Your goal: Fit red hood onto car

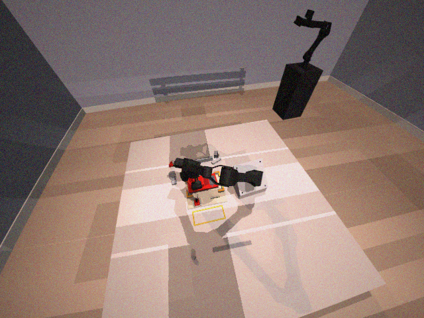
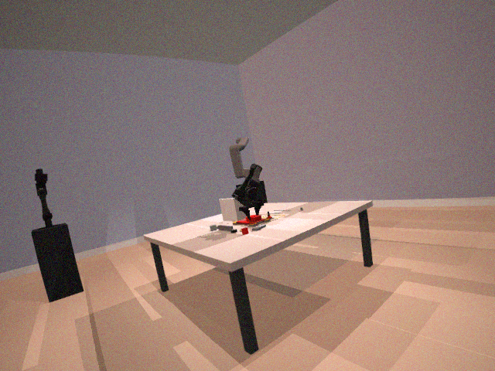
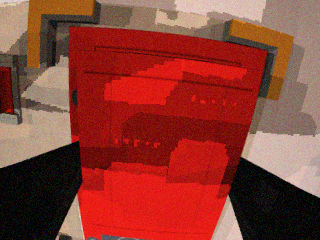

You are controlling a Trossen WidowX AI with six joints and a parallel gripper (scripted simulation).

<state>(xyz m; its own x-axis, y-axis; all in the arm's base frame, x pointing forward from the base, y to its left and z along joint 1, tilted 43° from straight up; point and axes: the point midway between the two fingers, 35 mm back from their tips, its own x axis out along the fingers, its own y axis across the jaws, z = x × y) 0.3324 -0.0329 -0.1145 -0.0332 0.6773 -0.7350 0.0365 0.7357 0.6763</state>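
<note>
My gripper tip is 1 cm below the red hood. Round my gripper tip: grey engine block (2 cm below); then grey strip (11 cm behind, 41 cm to the left, 4 cm below).
</note>
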